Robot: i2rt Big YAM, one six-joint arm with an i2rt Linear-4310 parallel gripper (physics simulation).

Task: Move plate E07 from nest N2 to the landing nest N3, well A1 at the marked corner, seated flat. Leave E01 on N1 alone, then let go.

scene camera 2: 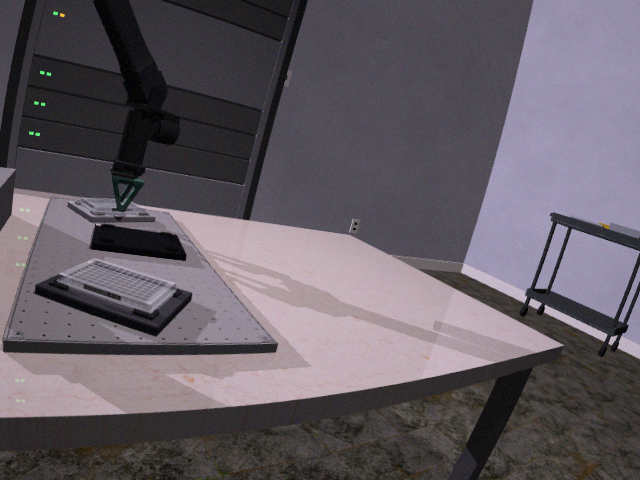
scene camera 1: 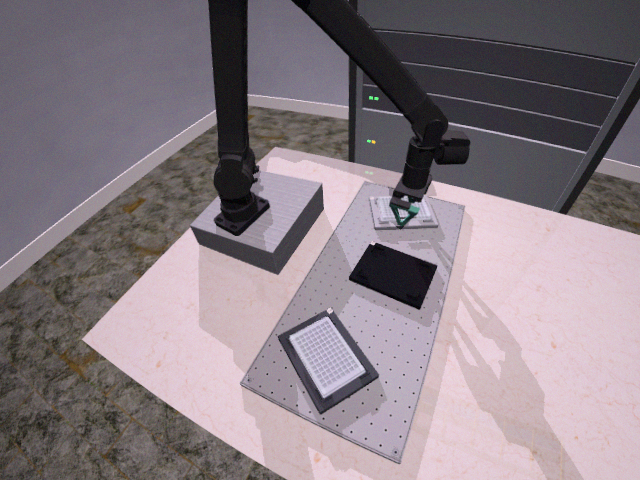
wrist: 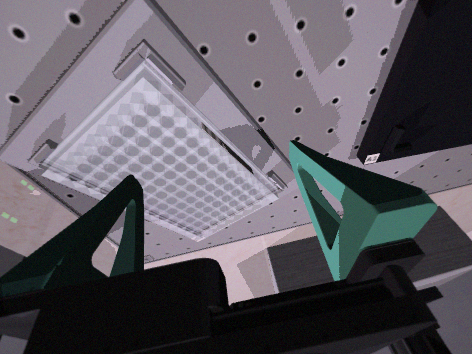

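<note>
A clear well plate [scene camera 1: 386, 210] [scene camera 2: 98, 204] [wrist: 165, 150] sits in a light grey nest [scene camera 1: 429, 225] [scene camera 2: 139, 219] [wrist: 135, 30] at the far end. My gripper [scene camera 1: 402, 221] [scene camera 2: 122, 208] [wrist: 213, 165] is open and empty, low over this plate. In the wrist view one finger overlaps the plate and the other is right of its nest. A black nest [scene camera 1: 393, 273] [scene camera 2: 136, 241] [wrist: 430, 90] without a plate lies mid-board, with an A1 label [wrist: 371, 158] at one corner. Another plate [scene camera 1: 326, 356] [scene camera 2: 118, 284] sits on a dark grey nest [scene camera 1: 369, 374] at the near end. I cannot read the plate codes.
The nests stand on a perforated board [scene camera 1: 398, 335] [scene camera 2: 227, 325]. The arm's base stands on a grey block [scene camera 1: 289, 222] beside the board. A dark rack cabinet [scene camera 1: 465, 149] stands behind the table. A cart [scene camera 2: 573, 310] stands at the right in scene camera 2.
</note>
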